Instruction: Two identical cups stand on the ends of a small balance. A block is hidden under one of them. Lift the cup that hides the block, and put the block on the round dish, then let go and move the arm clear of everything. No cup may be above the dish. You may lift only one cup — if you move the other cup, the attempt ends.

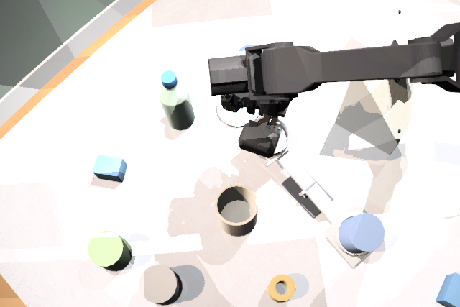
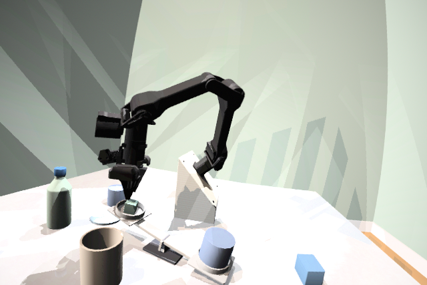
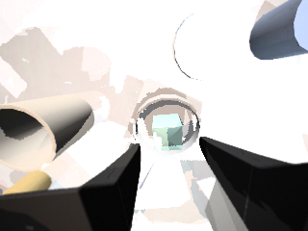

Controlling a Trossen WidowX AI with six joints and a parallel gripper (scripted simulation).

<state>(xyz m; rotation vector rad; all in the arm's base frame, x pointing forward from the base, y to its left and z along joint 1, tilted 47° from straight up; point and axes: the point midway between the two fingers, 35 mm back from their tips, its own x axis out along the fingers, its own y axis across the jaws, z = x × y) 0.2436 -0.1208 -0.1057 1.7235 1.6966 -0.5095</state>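
Now: the small green block 3 cm below my gripper tip. From my gripper tip the other things lie so: pale green bottle: 2 cm ahead, 21 cm to the right, 1 cm below; round dish: 6 cm behind, 11 cm to the right, 12 cm below; beige cup: 16 cm ahead, 2 cm to the left, 8 cm below.
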